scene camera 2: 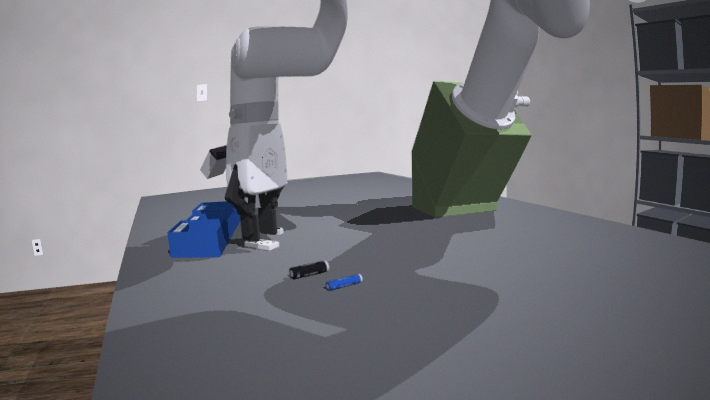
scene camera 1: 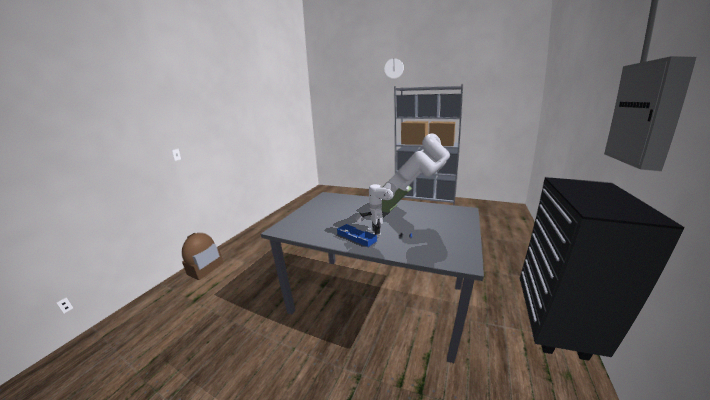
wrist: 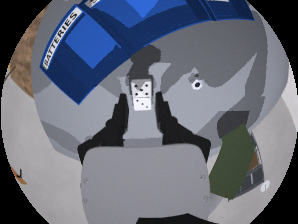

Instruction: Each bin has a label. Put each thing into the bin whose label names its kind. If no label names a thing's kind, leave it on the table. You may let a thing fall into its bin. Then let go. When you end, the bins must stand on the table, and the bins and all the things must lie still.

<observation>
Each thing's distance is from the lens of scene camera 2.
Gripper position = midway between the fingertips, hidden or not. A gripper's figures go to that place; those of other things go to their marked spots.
gripper (scene camera 2: pixel 260 237): 0.67 m
blue bin (scene camera 2: pixel 203 242): 0.64 m
</observation>
